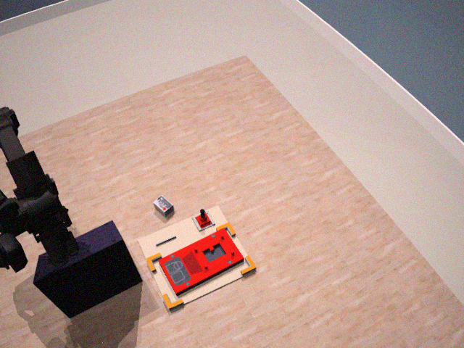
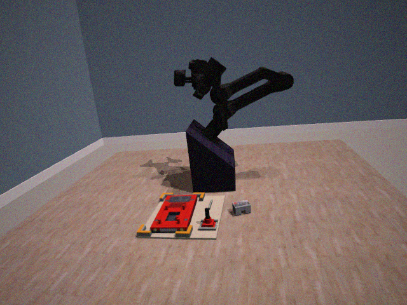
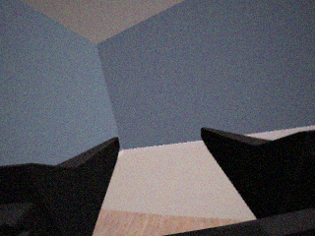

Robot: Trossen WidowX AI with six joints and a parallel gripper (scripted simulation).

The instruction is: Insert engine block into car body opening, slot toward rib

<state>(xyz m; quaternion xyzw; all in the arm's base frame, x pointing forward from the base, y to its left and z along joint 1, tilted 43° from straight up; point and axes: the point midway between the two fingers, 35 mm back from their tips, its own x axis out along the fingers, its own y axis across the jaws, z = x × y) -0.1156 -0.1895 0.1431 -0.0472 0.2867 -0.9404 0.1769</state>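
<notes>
The engine block lies 440 mm ahead of my gripper tip, 410 mm below it and 160 mm to the left of it.
</notes>
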